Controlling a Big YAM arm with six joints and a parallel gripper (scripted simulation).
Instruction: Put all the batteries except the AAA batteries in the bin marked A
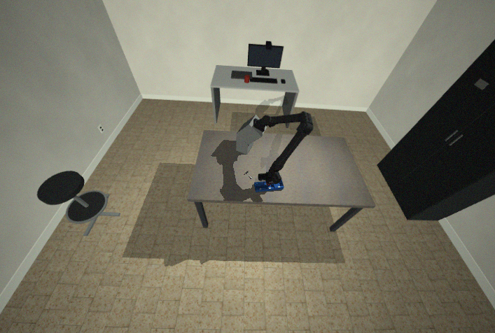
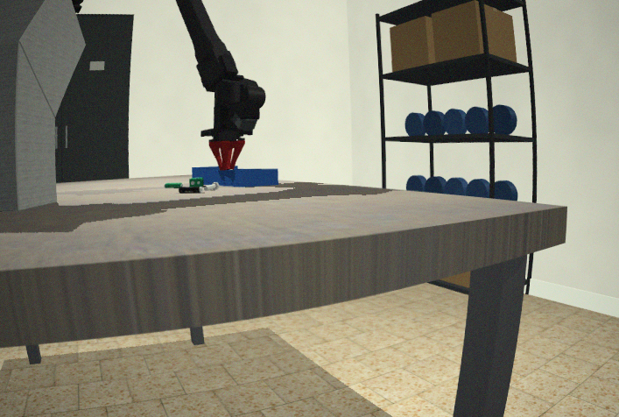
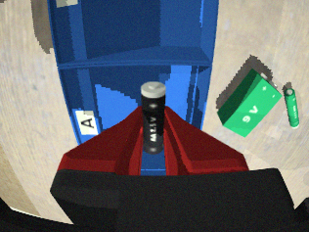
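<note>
Right now my hand is 10 mm short of the blue tray and 10 mm above it. Also, from my hand: green 9 V battery: 70 mm behind, 30 mm to the right, 20 mm below; then white bolt: 160 mm to the right, 70 mm behind, 20 mm below; then thin green battery: 120 mm behind, 20 mm to the right, 20 mm below.
</note>
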